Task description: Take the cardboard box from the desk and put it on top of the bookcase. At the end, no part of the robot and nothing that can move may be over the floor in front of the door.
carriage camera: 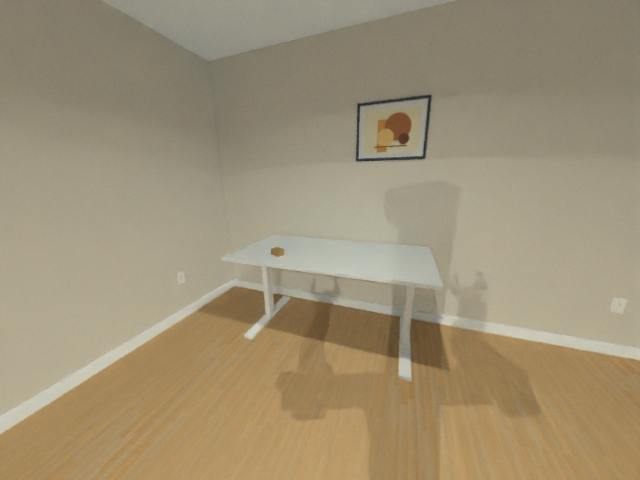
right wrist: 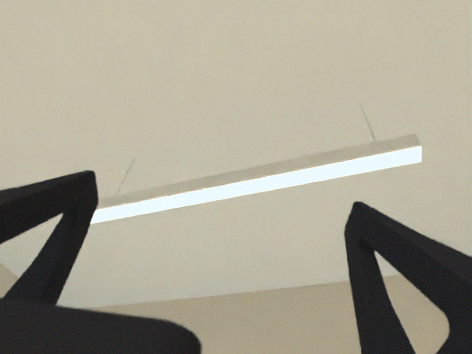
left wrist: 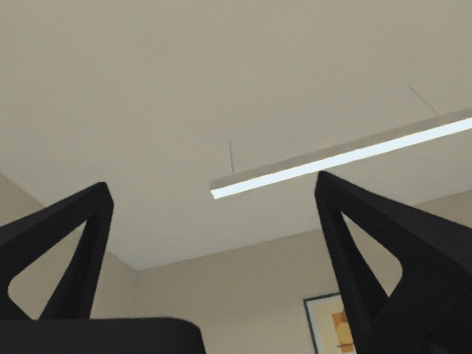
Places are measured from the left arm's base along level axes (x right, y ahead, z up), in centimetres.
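Where they show: left gripper, between the fingertips: (left wrist: 213,187); right gripper, between the fingertips: (right wrist: 223,200).
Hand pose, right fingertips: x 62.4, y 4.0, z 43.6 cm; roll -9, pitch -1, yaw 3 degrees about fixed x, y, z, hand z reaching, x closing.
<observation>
After its pixels a point has its place.
A small brown cardboard box (carriage camera: 277,251) @[x 1.3, y 155.2, z -12.1 cm] sits on the left part of the white desk (carriage camera: 356,258) @[x 60.8, y 148.4, z -16.3 cm] in the carriage view, near its front left edge. The desk stands against the far wall, some way off across the floor. My left gripper (left wrist: 213,187) @[x 0.7, y 4.7, z 43.3 cm] is open and empty, its two black fingers wide apart and pointing up toward the ceiling. My right gripper (right wrist: 223,200) @[x 62.4, y 4.0, z 43.6 cm] is also open and empty and points up toward the ceiling. Both are far from the box. The bookcase and the door do not show in these views.
The desk has two white T-shaped legs (carriage camera: 267,291) @[x -15.5, y 181.9, z -59.9 cm] (carriage camera: 406,330) @[x 99.4, y 138.6, z -72.3 cm] with feet along the floor. A left wall (carriage camera: 103,206) @[x -115.1, y 148.1, z 24.9 cm] meets the far wall at a corner left of the desk. A framed picture (carriage camera: 393,128) @[x 93.9, y 185.7, z 79.0 cm] hangs above the desk. A long ceiling lamp (left wrist: 300,170) @[x 41.5, y 80.5, z 119.4 cm] (right wrist: 260,187) @[x 68.7, y 71.2, z 119.3 cm] hangs overhead.
</observation>
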